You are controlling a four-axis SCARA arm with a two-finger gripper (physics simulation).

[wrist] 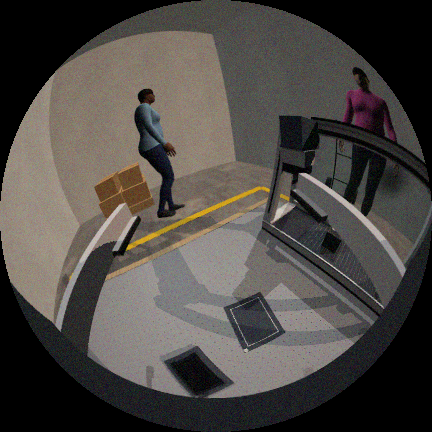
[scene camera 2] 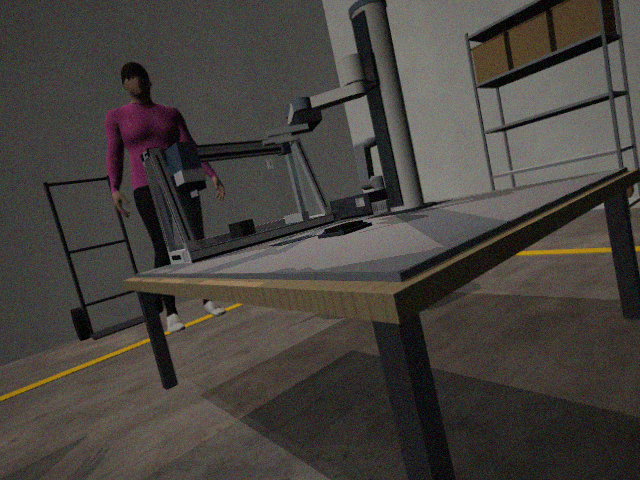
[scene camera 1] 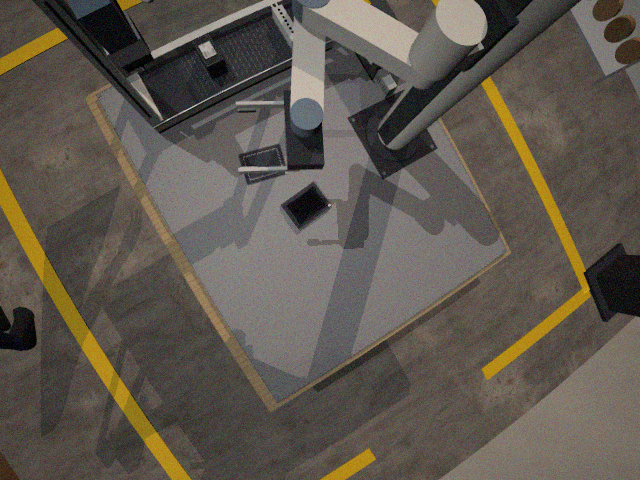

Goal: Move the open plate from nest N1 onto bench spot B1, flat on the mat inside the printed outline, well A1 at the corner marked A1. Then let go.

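Seen in the pictures: gripper, fingertip midpoint: [wrist: 212, 194] [scene camera 2: 264, 139] [scene camera 1: 237, 137]; arm's base at its link origin: [scene camera 1: 392, 134].
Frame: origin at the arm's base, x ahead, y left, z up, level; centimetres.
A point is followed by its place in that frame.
The open plate [scene camera 1: 306, 205] @(x 49.1, y 9.0, z 3.8 cm) [wrist: 197, 371] @(x 49.5, y 7.7, z 2.9 cm) looks like a black rectangle lying in the grey-rimmed nest N1 [scene camera 1: 291, 217] @(x 56.5, y 10.1, z 2.5 cm) [wrist: 179, 355] @(x 56.5, y 9.9, z 2.5 cm); its wells are too dark to make out. In scene camera 2 both merge into one low dark shape. Bench spot B1 [scene camera 1: 263, 156] @(x 53.9, y -16.8, z 1.5 cm) [wrist: 254, 320] @(x 55.3, y -14.5, z 1.5 cm) is a dark mat with a thin white printed outline beside the nest; a small pale dot lies at one corner in the wrist view. My gripper [scene camera 1: 237, 136] @(x 60.1, y -10.4, z 40.4 cm) [wrist: 212, 194] @(x 60.1, y -10.4, z 40.4 cm) is open, its two long fingers wide apart with nothing between them. It hangs high above the bench, and one finger crosses B1 in scene camera 1.
A gantry frame [scene camera 2: 160, 206] @(x 85.0, y -63.7, z 27.3 cm) stands over a dark ribbed deck [scene camera 1: 178, 82] along the bench's side, with a small black block [scene camera 1: 216, 67] @(x 53.2, y -51.5, z 11.1 cm) [scene camera 2: 241, 227] @(x 56.2, y -51.7, z 10.4 cm) [wrist: 331, 242] @(x 52.6, y -51.5, z 9.9 cm) on it. The arm's column [scene camera 2: 395, 103] @(x 3.0, y 6.9, z 46.5 cm) rises near the nest. Two people [scene camera 2: 147, 134] [wrist: 152, 130] stand beyond the bench.
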